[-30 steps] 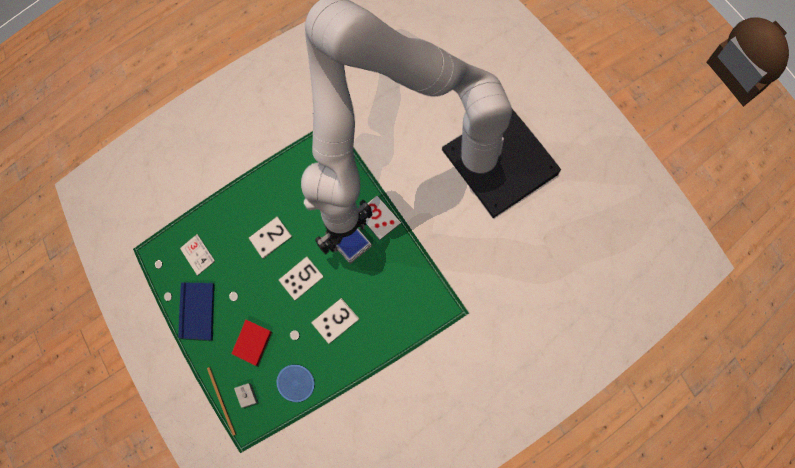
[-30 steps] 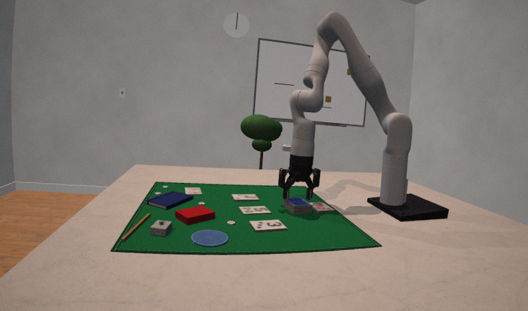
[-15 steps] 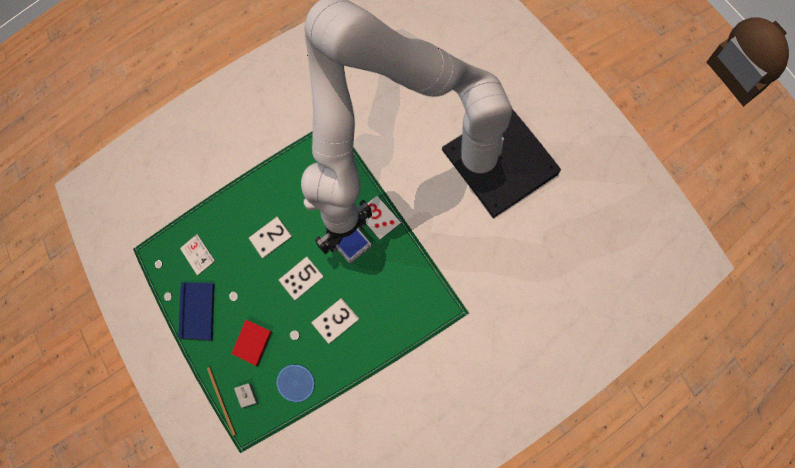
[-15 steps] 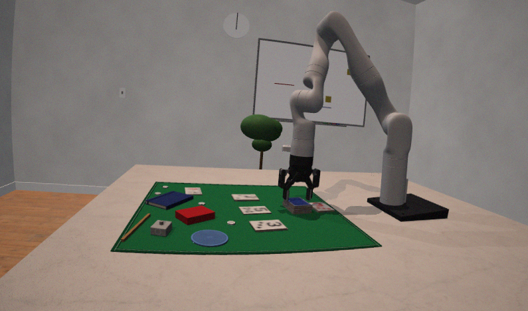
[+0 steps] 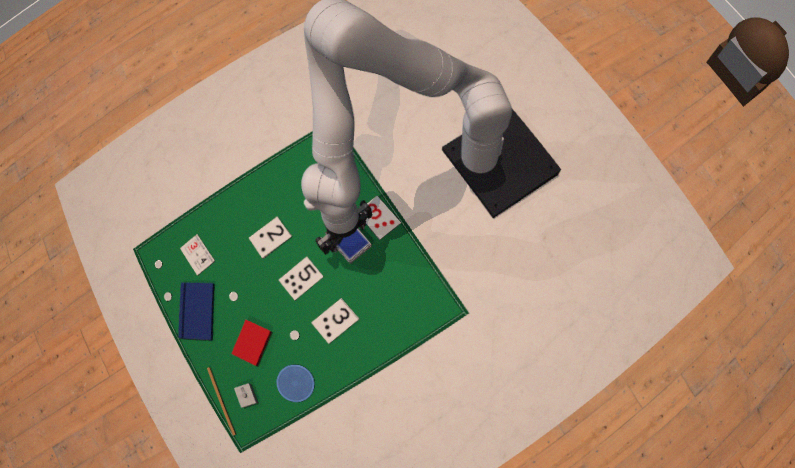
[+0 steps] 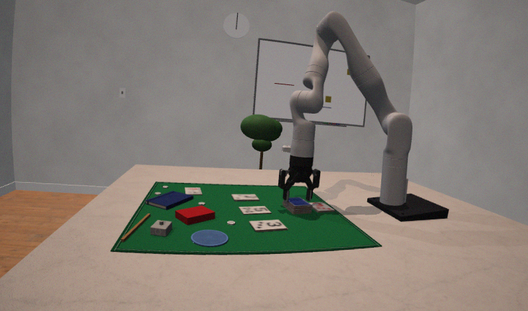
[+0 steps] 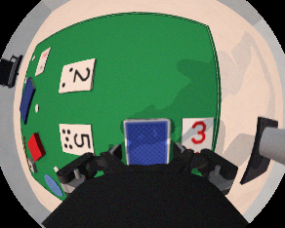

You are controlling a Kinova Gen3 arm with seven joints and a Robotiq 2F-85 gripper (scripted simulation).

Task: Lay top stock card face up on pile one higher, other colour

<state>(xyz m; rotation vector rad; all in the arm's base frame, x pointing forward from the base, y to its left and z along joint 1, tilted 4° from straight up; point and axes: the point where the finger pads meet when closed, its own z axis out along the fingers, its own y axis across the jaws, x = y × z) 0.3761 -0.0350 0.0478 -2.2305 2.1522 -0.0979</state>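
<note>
My gripper is now 1 cm above the card. From my hand the other things lie so: book 41 cm ahead, 10 cm to the right, 3 cm below; green mat 18 cm ahead, 2 cm to the right, 5 cm below; red box 33 cm ahead, 5 cm to the left, 3 cm below.
</note>
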